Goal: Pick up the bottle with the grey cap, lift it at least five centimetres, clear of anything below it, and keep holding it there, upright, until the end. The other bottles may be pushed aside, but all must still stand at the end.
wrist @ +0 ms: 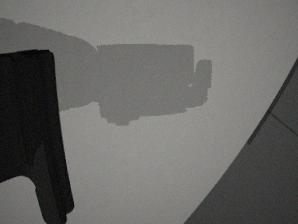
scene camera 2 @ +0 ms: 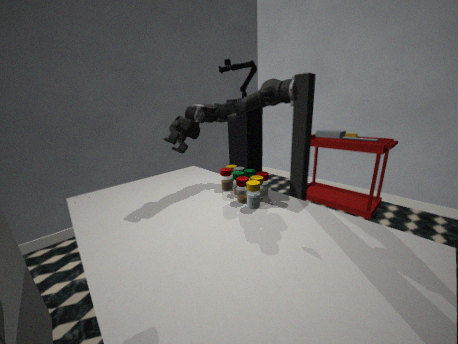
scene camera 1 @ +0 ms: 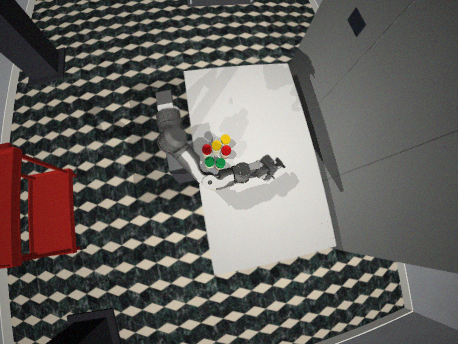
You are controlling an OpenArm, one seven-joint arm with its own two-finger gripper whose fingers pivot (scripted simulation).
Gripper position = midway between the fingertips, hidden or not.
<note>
I see my gripper (scene camera 2: 173,147) and a dark post (scene camera 2: 304,84).
</note>
